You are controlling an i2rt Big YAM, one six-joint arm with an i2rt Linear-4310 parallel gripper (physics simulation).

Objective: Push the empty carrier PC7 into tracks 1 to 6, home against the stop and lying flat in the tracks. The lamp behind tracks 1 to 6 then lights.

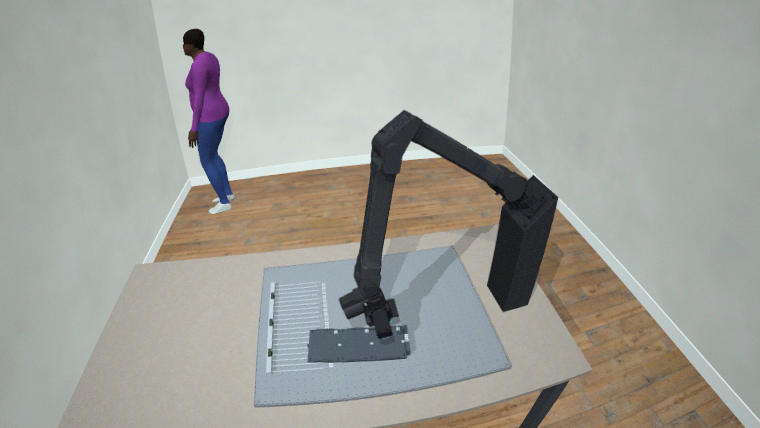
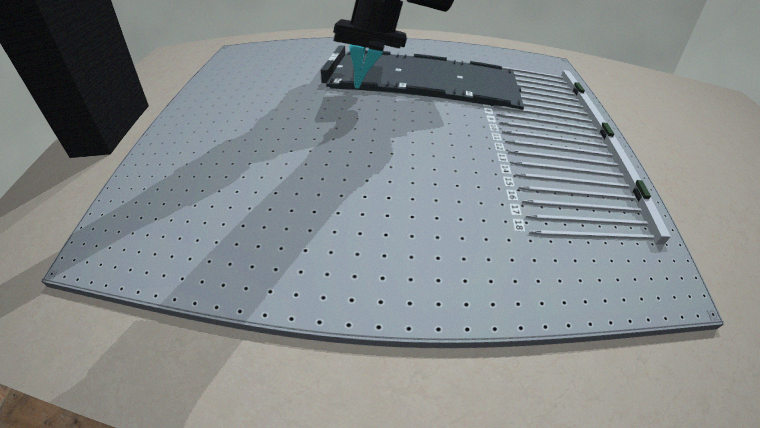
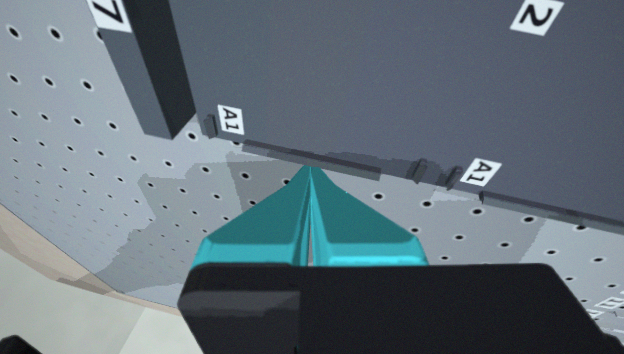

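Pixels of known places: gripper, fingertip midpoint: (image 2: 357,87) (image 3: 310,176); arm's base, link origin: (image 1: 529,200).
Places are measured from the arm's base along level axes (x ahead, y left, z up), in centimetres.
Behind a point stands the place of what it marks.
Note:
The carrier PC7 (image 1: 353,345) {x 60.5, y 4.8, z -38.9 cm} (image 2: 436,77) {x 60.6, y 2.9, z -38.9 cm} (image 3: 380,80) {x 50.8, y 4.0, z -38.9 cm} is a long dark grey plate with a raised end block (image 2: 333,64) {x 44.0, y 6.0, z -37.4 cm} (image 3: 145,75) {x 43.7, y 5.5, z -37.0 cm} at its end away from the stop. Its other end lies over the open ends of the tracks (image 1: 297,319) (image 2: 574,166), well apart from the stop bar (image 1: 269,334) {x 87.1, y -6.4, z -38.3 cm} (image 2: 622,148) {x 86.4, y -16.1, z -38.3 cm}. Whether it sits flat in tracks 1 to 6 cannot be told. My gripper (image 2: 357,86) {x 47.7, y -0.6, z -38.7 cm} (image 3: 310,176) {x 47.7, y -0.6, z -38.7 cm} is shut and empty. Its teal tips are at the carrier's long side edge, near the end block; contact is not clear. No lit lamp shows.
Three dark green blocks (image 1: 271,322) {x 85.8, y -11.3, z -37.8 cm} (image 2: 607,129) {x 85.6, y -12.0, z -37.8 cm} sit along the stop bar. The grey perforated board (image 1: 452,319) {x 25.6, y 4.3, z -39.8 cm} (image 2: 404,255) {x 51.4, y -30.8, z -39.9 cm} lies on the beige table (image 1: 175,319) {x 126.2, y -24.0, z -41.2 cm}. The arm's black column (image 1: 518,260) {x 5.7, y 7.5, z -16.8 cm} (image 2: 79,74) {x 5.2, y -6.0, z -26.7 cm} stands at the table's side. A person (image 1: 207,95) stands beyond the table.

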